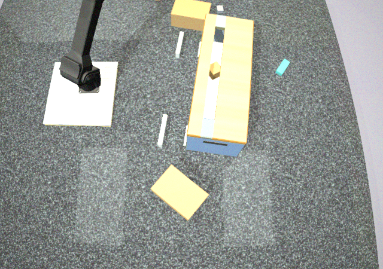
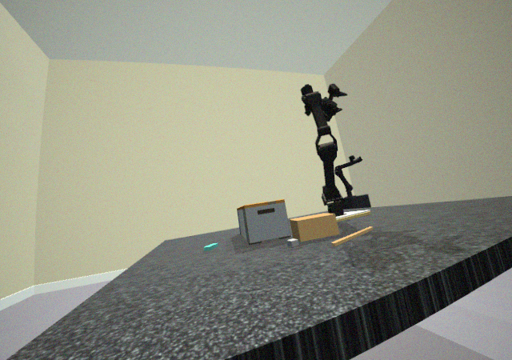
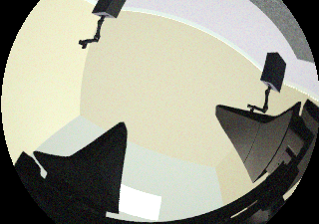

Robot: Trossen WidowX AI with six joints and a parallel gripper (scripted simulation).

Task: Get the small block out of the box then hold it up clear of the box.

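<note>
My gripper tip is 49 cm short of the small block, 48 cm above it and 13 cm to the left of it. Also, from my gripper tip: wooden stick (57 cm below, 41 cm ahead, 27 cm to the left); then long box (51 cm below, 47 cm ahead, 14 cm to the right); then teal block (73 cm ahead, 56 cm below, 7 cm to the right).
</note>
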